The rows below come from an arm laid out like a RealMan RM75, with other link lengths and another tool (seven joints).
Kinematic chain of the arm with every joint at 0, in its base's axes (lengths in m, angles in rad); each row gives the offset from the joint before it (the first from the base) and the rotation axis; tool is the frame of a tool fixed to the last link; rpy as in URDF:
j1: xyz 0 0 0.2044 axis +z
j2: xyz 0 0 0 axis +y
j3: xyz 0 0 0.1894 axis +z
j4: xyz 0 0 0 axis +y
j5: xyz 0 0 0.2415 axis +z
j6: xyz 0 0 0 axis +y
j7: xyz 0 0 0.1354 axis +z
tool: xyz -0.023 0.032 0.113 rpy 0.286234 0 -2.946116
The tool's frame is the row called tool.
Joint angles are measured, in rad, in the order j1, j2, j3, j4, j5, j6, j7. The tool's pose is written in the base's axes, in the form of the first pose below.
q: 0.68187 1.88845 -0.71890 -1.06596 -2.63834 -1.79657 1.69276
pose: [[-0.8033 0.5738 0.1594 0.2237], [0.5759 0.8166 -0.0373 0.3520], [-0.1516 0.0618 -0.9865 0.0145], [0 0 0 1]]
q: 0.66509 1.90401 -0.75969 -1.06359 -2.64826 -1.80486 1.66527
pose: [[-0.8071 0.5617 0.1817 0.2297], [0.5545 0.8270 -0.0934 0.3396], [-0.2027 0.0253 -0.9789 0.0031], [0 0 0 1]]
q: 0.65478 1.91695 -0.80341 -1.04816 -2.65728 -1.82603 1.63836
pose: [[-0.8090 0.5542 0.1959 0.2339], [0.5287 0.8317 -0.1694 0.3233], [-0.2568 -0.0335 -0.9659 -0.0094], [0 0 0 1]]
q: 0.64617 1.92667 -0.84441 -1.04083 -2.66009 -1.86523 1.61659
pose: [[-0.8113 0.5486 0.2021 0.2343], [0.4993 0.8300 -0.2487 0.3052], [-0.3041 -0.1009 -0.9473 -0.0183], [0 0 0 1]]
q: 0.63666 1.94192 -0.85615 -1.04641 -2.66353 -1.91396 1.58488
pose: [[-0.8212 0.5377 0.1910 0.2318], [0.4686 0.8264 -0.3121 0.2881], [-0.3256 -0.1668 -0.9307 -0.0229], [0 0 0 1]]
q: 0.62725 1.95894 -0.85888 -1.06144 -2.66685 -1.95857 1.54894
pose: [[-0.8364 0.5177 0.1799 0.2282], [0.4340 0.8261 -0.3595 0.2740], [-0.3347 -0.2226 -0.9156 -0.0252], [0 0 0 1]]
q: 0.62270 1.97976 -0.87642 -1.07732 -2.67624 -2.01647 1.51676
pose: [[-0.8495 0.4974 0.1761 0.2227], [0.3893 0.8161 -0.4272 0.2563], [-0.3562 -0.2943 -0.8868 -0.0282], [0 0 0 1]]
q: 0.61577 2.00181 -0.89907 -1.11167 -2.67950 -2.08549 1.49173
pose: [[-0.8634 0.4731 0.1754 0.2143], [0.3396 0.8021 -0.4913 0.2386], [-0.3731 -0.3646 -0.8532 -0.0281], [0 0 0 1]]
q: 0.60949 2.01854 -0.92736 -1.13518 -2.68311 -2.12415 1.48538
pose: [[-0.8671 0.4632 0.1834 0.2096], [0.3080 0.7877 -0.5335 0.2271], [-0.3915 -0.4061 -0.8257 -0.0293], [0 0 0 1]]
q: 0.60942 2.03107 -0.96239 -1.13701 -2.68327 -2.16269 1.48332
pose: [[-0.8681 0.4603 0.1857 0.2048], [0.2776 0.7604 -0.5872 0.2143], [-0.4115 -0.4582 -0.7879 -0.0314], [0 0 0 1]]
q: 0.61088 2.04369 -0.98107 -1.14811 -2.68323 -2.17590 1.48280
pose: [[-0.8719 0.4500 0.1934 0.2009], [0.2551 0.7543 -0.6050 0.2101], [-0.4181 -0.4781 -0.7724 -0.0337], [0 0 0 1]]
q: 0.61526 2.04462 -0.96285 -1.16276 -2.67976 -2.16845 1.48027
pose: [[-0.8791 0.4356 0.1935 0.1987], [0.2554 0.7732 -0.5805 0.2160], [-0.4025 -0.4608 -0.7910 -0.0326], [0 0 0 1]]
